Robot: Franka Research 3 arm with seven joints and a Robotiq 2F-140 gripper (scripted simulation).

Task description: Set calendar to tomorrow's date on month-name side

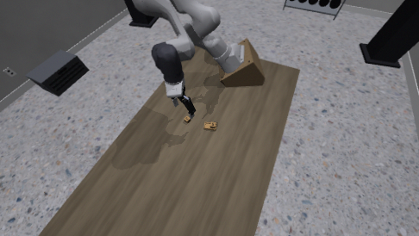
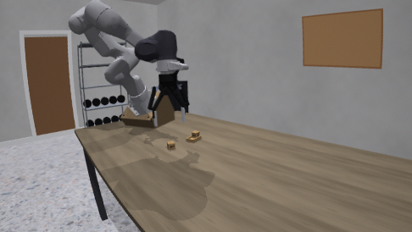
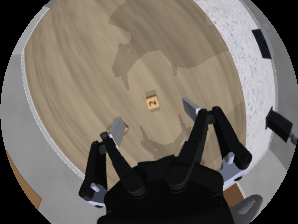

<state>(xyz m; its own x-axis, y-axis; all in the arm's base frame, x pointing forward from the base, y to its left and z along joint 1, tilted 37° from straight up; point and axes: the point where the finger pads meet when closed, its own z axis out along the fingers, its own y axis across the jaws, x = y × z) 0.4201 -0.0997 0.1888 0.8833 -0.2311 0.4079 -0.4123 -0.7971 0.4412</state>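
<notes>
My hand is 120 mm above the cube. From my hand the other things lie so: tray 150 mm to the left, 120 mm below.
</notes>
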